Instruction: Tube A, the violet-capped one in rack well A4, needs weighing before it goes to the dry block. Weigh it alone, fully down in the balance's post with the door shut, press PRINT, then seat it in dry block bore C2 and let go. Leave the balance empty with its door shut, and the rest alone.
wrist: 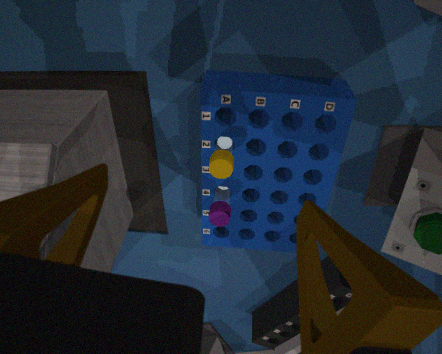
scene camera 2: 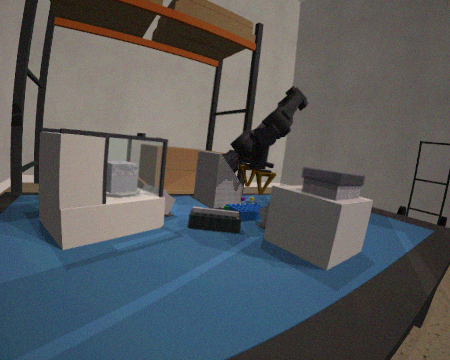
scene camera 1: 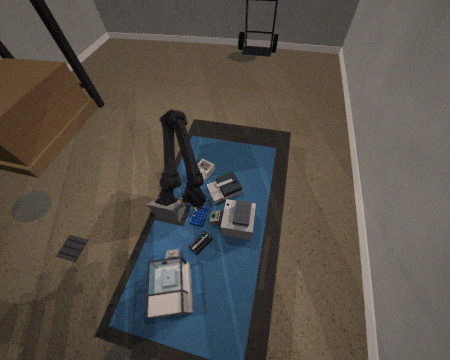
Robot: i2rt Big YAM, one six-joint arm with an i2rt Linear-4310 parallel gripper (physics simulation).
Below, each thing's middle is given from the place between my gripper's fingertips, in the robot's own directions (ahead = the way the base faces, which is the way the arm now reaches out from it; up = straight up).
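The white box with grey lid (scene camera 2: 324, 222) is 29 cm ahead of my hand, 1 cm to the left of it and 1 cm above it. As for the balance with glass box (scene camera 2: 93, 186), I see it 47 cm to the right of my hand, 9 cm ahead of it and 3 cm higher than it, while the balance door (scene camera 1: 164, 276) is 43 cm to the right of my hand, 13 cm above it and 7 cm ahead of it. And there is the grey box with green START button (wrist: 399, 178), which I see 18 cm ahead of my hand, 1 cm to the right of it and 4 cm below it.
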